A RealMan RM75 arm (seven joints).
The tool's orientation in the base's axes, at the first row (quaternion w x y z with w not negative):
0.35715, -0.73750, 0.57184, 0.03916
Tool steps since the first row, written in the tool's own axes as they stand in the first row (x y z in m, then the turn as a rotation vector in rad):
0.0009, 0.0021, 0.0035, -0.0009, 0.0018, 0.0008
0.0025, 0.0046, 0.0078, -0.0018, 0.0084, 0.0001
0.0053, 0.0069, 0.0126, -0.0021, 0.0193, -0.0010
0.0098, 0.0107, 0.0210, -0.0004, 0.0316, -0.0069
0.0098, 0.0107, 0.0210, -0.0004, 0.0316, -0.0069
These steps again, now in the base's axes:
-0.0003, 0.0011, -0.0040, -0.0016, 0.0010, -0.0010
-0.0004, 0.0020, -0.0092, -0.0079, 0.0008, -0.0033
0.0002, 0.0023, -0.0151, -0.0179, -0.0006, -0.0076
0.0014, 0.0030, -0.0253, -0.0301, -0.0065, -0.0099
0.0014, 0.0030, -0.0253, -0.0301, -0.0065, -0.0099

